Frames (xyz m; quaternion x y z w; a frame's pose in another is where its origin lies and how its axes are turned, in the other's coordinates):
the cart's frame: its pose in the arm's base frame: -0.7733 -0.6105 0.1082 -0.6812 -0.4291 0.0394 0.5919
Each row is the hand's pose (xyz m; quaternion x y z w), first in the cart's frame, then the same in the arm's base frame.
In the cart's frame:
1: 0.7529 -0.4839 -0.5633 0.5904 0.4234 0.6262 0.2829
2: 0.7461 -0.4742 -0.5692 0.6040 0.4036 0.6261 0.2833
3: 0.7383 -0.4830 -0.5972 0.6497 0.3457 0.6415 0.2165
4: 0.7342 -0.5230 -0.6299 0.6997 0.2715 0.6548 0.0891
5: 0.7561 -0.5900 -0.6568 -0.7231 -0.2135 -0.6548 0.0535
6: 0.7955 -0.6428 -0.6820 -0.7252 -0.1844 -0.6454 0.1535
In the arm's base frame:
1: -0.2439 -0.6038 1.0236 -0.1286 0.5790 0.3467 0.7266
2: -0.2397 -0.6120 1.0142 -0.1200 0.5676 0.3660 0.7276
3: -0.2336 -0.6391 1.0263 -0.0518 0.5743 0.4315 0.6938
4: -0.2393 -0.6697 1.0677 0.0618 0.5961 0.5064 0.6201
5: -0.2465 -0.6813 1.1419 0.1750 0.6238 0.5503 0.5267
6: -0.2360 -0.6795 1.2117 0.2496 0.6432 0.5615 0.4568

